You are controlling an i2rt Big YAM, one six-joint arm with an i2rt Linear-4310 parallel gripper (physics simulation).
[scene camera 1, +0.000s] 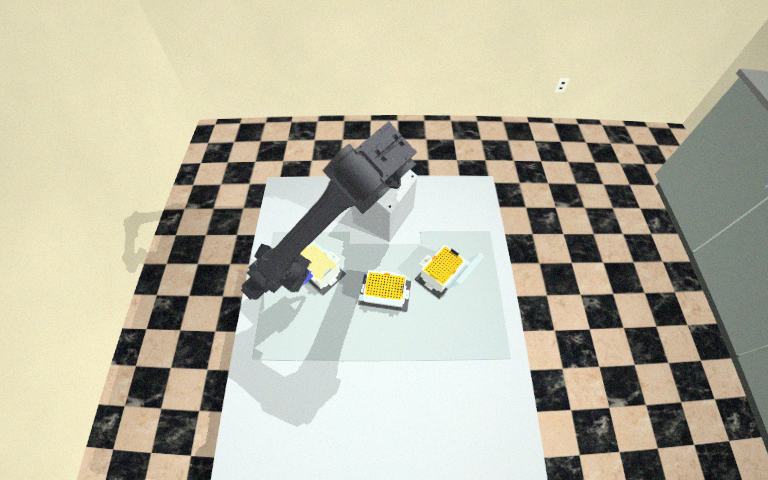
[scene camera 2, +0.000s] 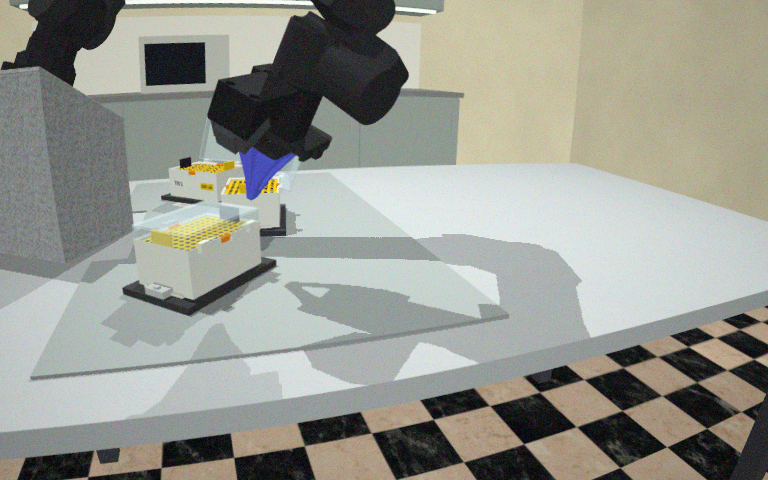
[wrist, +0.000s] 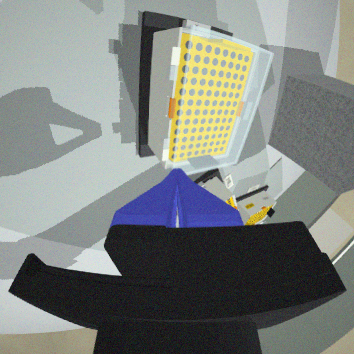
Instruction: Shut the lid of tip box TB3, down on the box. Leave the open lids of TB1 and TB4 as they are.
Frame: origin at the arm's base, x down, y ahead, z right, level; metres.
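Seen in the pictures: gripper, fingertip midpoint: (scene camera 1: pixel 311 275) (scene camera 2: pixel 251 197) (wrist: pixel 176 174); arm's base at its link origin: (scene camera 2: pixel 38 93).
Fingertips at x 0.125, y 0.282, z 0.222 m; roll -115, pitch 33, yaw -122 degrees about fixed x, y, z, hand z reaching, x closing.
Offsets run from my fingertips to a thing's top centre. "spot": to the spot under its first point. Level surfaces: height alone.
The box nearest my gripper, a white tip box {dx +0.017, dy -0.071, dz -0.013 m} (scene camera 1: pixel 331 276) (scene camera 2: pixel 220 263) (wrist: pixel 162 95) with a yellow rack, has its clear lid {spot: dx +0.017, dy -0.103, dz -0.002 m} (scene camera 2: pixel 161 219) (wrist: pixel 257 95) lying over the top. The lid looks down; its seating along the edges is hard to tell. My gripper (scene camera 1: pixel 308 277) (scene camera 2: pixel 252 196) (wrist: pixel 176 174) is shut and empty, its blue tips close above one end of that box. A middle tip box (scene camera 1: pixel 385 287) (scene camera 2: pixel 252 206) and a far tip box {dx +0.028, dy -0.045, dz -0.404 m} (scene camera 1: pixel 444 266) (scene camera 2: pixel 195 184) stand beyond. The far box's clear lid {dx -0.060, dy +0.010, dz -0.460 m} (scene camera 1: pixel 468 269) (scene camera 2: pixel 210 141) stands open. The box numbers are not clearly readable.
The grey base block (scene camera 1: pixel 390 212) (scene camera 2: pixel 84 164) (wrist: pixel 315 130) stands behind the boxes. All three boxes stand on a pale green mat {dx +0.094 m} (scene camera 1: pixel 430 336) (scene camera 2: pixel 339 203) on the white table {dx +0.097 m} (scene camera 1: pixel 385 418) (scene camera 2: pixel 481 206). Dark arm links hang over the nearest box in the first scene view.
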